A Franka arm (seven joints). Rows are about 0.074 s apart.
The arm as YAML. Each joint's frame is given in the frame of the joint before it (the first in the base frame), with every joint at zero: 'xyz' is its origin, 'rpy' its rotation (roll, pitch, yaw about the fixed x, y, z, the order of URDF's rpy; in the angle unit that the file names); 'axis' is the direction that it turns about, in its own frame. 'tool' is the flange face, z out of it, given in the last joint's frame.
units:
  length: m
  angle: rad
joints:
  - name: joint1
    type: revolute
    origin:
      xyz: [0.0, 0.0, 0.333]
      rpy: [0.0, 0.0, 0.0]
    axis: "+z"
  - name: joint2
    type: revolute
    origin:
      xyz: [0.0, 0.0, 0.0]
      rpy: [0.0, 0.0, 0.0]
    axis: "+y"
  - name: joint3
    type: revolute
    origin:
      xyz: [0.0, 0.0, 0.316]
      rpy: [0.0, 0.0, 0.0]
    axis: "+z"
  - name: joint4
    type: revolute
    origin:
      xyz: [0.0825, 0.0, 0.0]
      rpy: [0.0, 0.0, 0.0]
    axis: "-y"
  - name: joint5
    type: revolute
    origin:
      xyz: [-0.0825, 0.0, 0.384]
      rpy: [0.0, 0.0, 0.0]
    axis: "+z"
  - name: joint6
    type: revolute
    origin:
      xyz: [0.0, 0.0, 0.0]
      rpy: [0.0, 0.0, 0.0]
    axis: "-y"
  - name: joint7
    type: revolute
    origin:
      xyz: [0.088, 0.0, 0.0]
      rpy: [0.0, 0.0, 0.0]
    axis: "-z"
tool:
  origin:
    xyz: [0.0, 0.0, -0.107]
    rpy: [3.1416, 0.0, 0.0]
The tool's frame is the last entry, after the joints.
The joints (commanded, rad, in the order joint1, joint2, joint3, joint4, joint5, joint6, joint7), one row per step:
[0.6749 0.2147 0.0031 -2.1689 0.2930 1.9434 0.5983]
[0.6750 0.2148 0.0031 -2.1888 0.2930 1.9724 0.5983]
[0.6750 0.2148 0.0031 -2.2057 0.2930 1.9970 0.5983]
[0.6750 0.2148 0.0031 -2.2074 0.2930 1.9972 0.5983]
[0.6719 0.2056 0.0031 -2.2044 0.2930 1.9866 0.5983]
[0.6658 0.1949 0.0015 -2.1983 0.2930 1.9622 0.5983]
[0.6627 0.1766 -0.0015 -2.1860 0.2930 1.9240 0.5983]
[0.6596 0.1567 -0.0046 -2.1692 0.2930 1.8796 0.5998]
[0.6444 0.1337 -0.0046 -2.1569 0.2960 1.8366 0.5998]
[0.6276 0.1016 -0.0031 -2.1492 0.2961 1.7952 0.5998]
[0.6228 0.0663 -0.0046 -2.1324 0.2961 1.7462 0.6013]
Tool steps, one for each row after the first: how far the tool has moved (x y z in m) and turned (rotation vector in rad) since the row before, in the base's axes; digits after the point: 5 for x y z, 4 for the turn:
[-0.00200 -0.00285 -0.00628 0.0001 -0.0099 -0.0056]
[-0.00174 -0.00253 -0.00521 0.0000 -0.0085 -0.0047]
[-0.00046 -0.00038 -0.00059 -0.0010 0.0011 0.0000]
[0.00108 -0.00064 0.00533 0.0030 -0.0002 -0.0011]
[0.00177 -0.00243 0.00675 -0.0003 0.0082 -0.0029]
[0.00147 -0.00104 0.01243 0.0022 0.0093 0.0016]
[0.00170 -0.00070 0.01483 0.0024 0.0098 0.0017]
[0.00316 -0.00509 0.01496 0.0050 0.0111 -0.0080]
[0.00190 -0.00642 0.01783 0.0067 0.0047 -0.0062]
[-0.00033 -0.00220 0.02273 0.0094 0.0008 0.0037]

